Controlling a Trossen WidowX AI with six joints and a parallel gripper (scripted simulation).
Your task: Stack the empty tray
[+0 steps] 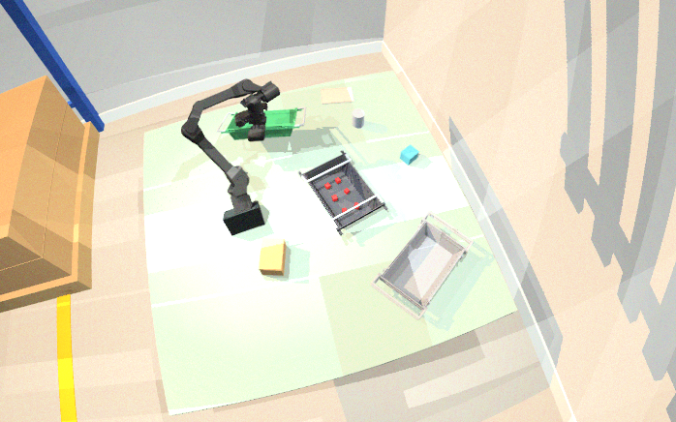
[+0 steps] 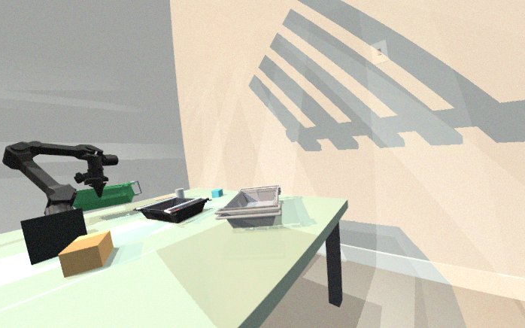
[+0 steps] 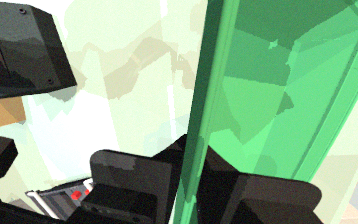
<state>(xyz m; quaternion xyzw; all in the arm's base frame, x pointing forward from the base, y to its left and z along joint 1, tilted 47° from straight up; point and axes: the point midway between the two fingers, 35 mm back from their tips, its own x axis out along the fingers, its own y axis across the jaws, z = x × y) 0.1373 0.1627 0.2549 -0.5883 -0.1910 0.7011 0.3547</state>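
Now: gripper tip 80 mm to the right of the green tray and 20 mm short of it. Round my gripper tip: grey cylinder 430 mm ahead, 90 mm below, 30 mm to the left; then tan block 480 mm to the right, 90 mm below, 80 mm behind; then teal cube 560 mm ahead, 210 mm to the right, 100 mm below.
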